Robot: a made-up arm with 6 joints. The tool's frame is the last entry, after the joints.
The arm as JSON. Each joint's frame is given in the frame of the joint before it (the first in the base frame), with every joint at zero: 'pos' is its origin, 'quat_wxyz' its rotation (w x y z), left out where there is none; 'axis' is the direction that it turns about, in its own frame. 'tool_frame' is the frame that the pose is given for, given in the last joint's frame.
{
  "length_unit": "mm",
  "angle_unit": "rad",
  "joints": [
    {
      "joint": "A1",
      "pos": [
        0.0,
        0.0,
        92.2
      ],
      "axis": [
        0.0,
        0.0,
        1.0
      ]
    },
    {
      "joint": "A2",
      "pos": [
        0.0,
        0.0,
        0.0
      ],
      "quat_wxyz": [
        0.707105,
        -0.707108,
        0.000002,
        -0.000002
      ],
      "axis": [
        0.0,
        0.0,
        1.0
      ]
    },
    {
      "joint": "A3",
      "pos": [
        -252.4,
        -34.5,
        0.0
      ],
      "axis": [
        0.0,
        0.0,
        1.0
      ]
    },
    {
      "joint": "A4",
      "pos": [
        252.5,
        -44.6,
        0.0
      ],
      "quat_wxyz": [
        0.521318,
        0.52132,
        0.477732,
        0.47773
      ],
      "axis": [
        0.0,
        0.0,
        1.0
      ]
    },
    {
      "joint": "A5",
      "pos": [
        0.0,
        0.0,
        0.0
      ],
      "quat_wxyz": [
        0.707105,
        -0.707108,
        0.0,
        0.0
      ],
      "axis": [
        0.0,
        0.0,
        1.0
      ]
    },
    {
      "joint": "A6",
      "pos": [
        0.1,
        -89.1,
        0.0
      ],
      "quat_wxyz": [
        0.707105,
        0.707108,
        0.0,
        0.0
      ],
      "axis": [
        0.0,
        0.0,
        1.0
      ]
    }
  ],
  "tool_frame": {
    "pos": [
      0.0,
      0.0,
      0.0
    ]
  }
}
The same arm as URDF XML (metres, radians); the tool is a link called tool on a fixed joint. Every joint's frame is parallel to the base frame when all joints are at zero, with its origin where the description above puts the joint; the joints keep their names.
<robot name="arm">
<joint name="A1" type="continuous"><parent link="base_link"/><child link="link1"/><origin xyz="0 0 0.0922" rpy="0 0 0"/><axis xyz="0 0 1"/></joint>
<joint name="A2" type="continuous"><parent link="link1"/><child link="link2"/><origin xyz="0 0 0" rpy="0 0 0"/><axis xyz="0 1 0"/></joint>
<joint name="A3" type="continuous"><parent link="link2"/><child link="link3"/><origin xyz="-0.2524 0 0.0345" rpy="0 0 0"/><axis xyz="0 1 0"/></joint>
<joint name="A4" type="continuous"><parent link="link3"/><child link="link4"/><origin xyz="0.2525 0 0.0446" rpy="0 0 0"/><axis xyz="0.9962 0 0.0871"/></joint>
<joint name="A5" type="continuous"><parent link="link4"/><child link="link5"/><origin xyz="0 0 0" rpy="0 0 0"/><axis xyz="0 1 0"/></joint>
<joint name="A6" type="continuous"><parent link="link5"/><child link="link6"/><origin xyz="0.0888 0 0.0077" rpy="0 0 0"/><axis xyz="0.9962 0 0.0871"/></joint>
<joint name="tool_joint" type="fixed"><parent link="link6"/><child link="tool"/><origin xyz="0 0 0" rpy="0 1.4836 -0.0001"/></joint>
<link name="base_link"/>
<link name="link1"/>
<link name="link2"/>
<link name="link3"/>
<link name="link4"/>
<link name="link5"/>
<link name="link6"/>
<link name="tool"/>
</robot>

